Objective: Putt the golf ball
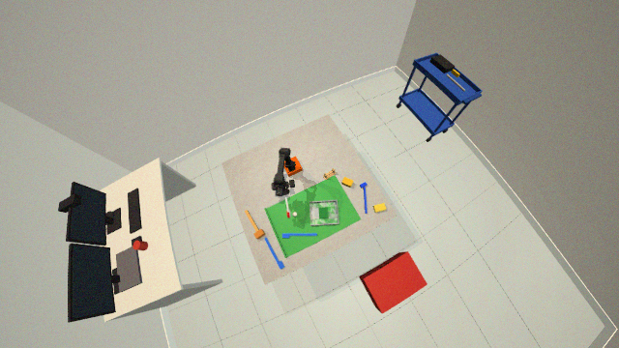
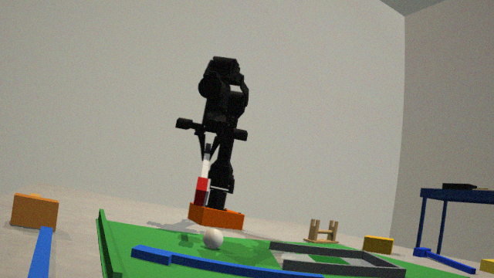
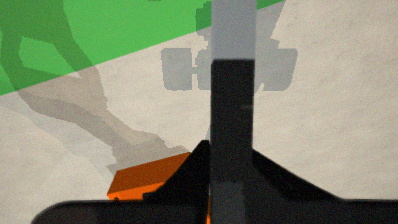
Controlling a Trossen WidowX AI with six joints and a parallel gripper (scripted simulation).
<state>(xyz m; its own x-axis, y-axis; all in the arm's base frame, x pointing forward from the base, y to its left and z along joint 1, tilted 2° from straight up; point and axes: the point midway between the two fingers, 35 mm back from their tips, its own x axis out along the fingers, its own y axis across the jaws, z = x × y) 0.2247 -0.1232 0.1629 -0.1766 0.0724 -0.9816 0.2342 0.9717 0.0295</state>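
My gripper tip is now 11 cm short of the red putter, 2 cm to the left of it and 2 cm above it. The rest, counted from my gripper tip: white golf ball (21 cm ahead, 17 cm below, 1 cm to the right).
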